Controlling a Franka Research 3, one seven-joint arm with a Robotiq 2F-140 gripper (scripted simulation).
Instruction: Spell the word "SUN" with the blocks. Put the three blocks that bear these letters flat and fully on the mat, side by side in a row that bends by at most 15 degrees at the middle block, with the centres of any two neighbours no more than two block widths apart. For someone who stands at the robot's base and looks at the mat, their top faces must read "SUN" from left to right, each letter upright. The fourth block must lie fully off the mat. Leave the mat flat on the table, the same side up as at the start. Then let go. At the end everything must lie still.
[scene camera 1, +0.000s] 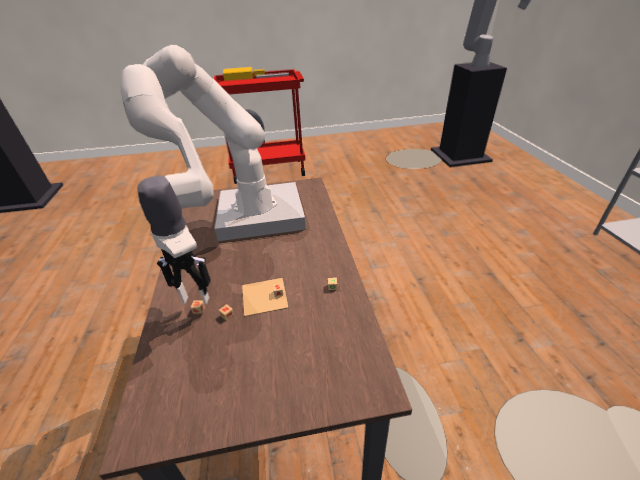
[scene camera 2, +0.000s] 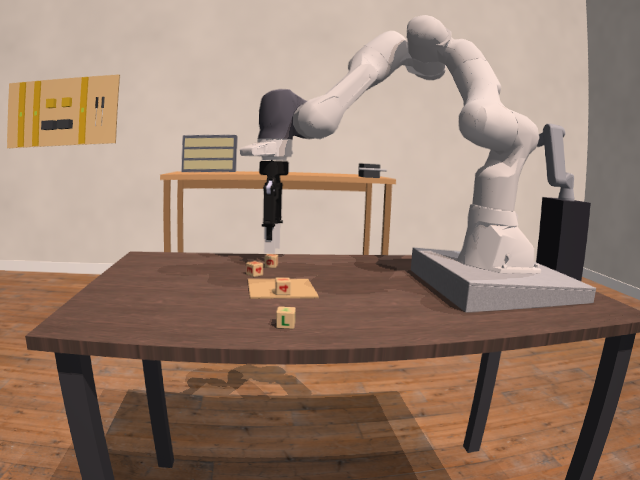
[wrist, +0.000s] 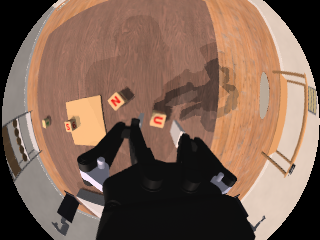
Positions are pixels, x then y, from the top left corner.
my gripper: scene camera 1; scene camera 2; wrist 157, 122
mat: scene camera 1; scene camera 2; wrist 88, 113
same spot on mat: (scene camera 2: 259, 288) = (scene camera 1: 268, 305)
same spot on my gripper: (scene camera 2: 272, 206) = (scene camera 1: 206, 270)
